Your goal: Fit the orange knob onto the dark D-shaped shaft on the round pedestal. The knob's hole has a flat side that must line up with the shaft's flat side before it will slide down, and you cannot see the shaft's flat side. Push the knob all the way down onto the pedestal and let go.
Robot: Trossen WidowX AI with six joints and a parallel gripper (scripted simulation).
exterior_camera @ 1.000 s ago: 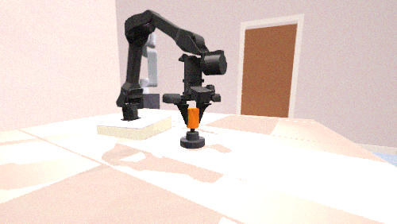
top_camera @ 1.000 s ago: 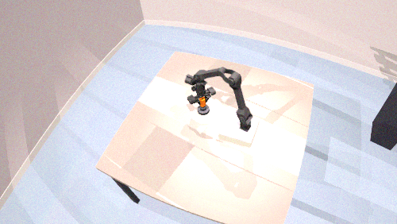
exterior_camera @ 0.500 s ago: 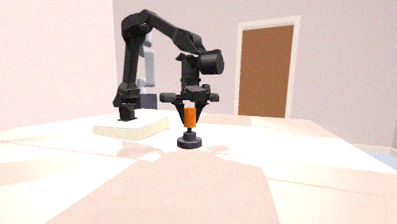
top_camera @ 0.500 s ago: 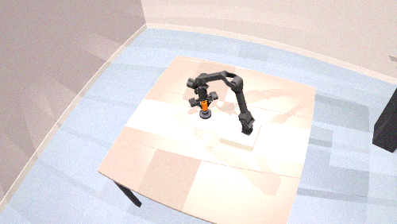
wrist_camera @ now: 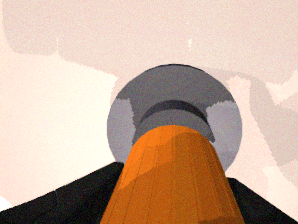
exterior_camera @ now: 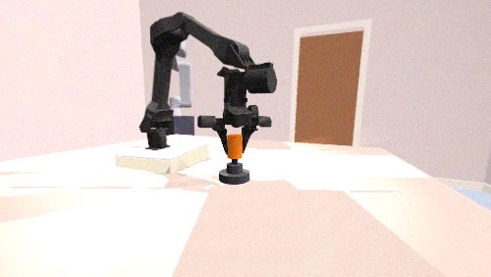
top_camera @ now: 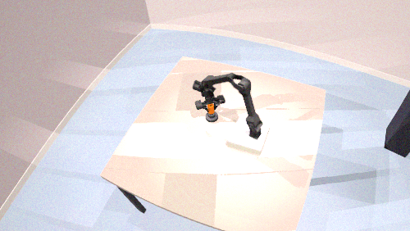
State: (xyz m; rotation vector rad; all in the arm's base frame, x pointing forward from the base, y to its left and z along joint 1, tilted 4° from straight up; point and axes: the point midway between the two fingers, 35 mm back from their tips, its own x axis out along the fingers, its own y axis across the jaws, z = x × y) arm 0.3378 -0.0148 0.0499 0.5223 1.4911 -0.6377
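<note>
Now: gripper tip 2 cm below the orange knob. From my gripper tip the other things lie so: pedestal (4 cm below).
</note>
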